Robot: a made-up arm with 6 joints.
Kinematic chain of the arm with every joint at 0, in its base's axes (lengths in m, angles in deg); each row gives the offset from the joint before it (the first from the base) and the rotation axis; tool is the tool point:
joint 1: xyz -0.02 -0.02 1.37 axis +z
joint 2: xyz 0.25 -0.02 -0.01 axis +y
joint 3: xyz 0 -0.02 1.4 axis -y
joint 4: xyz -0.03 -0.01 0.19 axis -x
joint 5: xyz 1.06 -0.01 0 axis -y
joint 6: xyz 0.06 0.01 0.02 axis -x
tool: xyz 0 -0.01 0.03
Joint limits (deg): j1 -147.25..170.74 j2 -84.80..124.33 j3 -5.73..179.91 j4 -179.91..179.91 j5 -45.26..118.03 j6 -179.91..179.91
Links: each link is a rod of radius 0.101 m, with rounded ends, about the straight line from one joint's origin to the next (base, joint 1, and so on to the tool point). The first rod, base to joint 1, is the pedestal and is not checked.
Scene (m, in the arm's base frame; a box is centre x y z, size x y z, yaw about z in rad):
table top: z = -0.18
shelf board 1: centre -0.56 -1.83 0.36 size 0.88 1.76 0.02 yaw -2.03
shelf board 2: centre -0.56 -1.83 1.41 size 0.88 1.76 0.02 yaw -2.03
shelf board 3: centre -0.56 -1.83 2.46 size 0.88 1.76 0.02 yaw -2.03
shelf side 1: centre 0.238 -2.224 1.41 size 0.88 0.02 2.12 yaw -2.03
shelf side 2: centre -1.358 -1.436 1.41 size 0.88 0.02 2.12 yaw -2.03
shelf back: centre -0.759 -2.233 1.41 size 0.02 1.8 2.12 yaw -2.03
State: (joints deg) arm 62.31 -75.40 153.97 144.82 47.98 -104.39
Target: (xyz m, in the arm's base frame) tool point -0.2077 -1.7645 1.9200
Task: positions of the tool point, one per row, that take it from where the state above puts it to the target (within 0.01 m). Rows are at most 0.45 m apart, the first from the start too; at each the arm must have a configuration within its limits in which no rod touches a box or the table.
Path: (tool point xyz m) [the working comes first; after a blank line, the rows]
Joints at the target: 83.81 -45.96 147.67 145.50 48.65 -104.36
Straight joint move there: touches shelf board 2.

1: -0.3803 -1.5200 0.7696
2: -0.0048 -1.4252 0.7622
3: 0.3011 -1.2413 0.7717
4: 0.3206 -1.4418 1.0953
5: 0.3152 -1.5653 1.4833
6: 0.0693 -1.7040 1.6892
7: -0.2077 -1.7645 1.9200

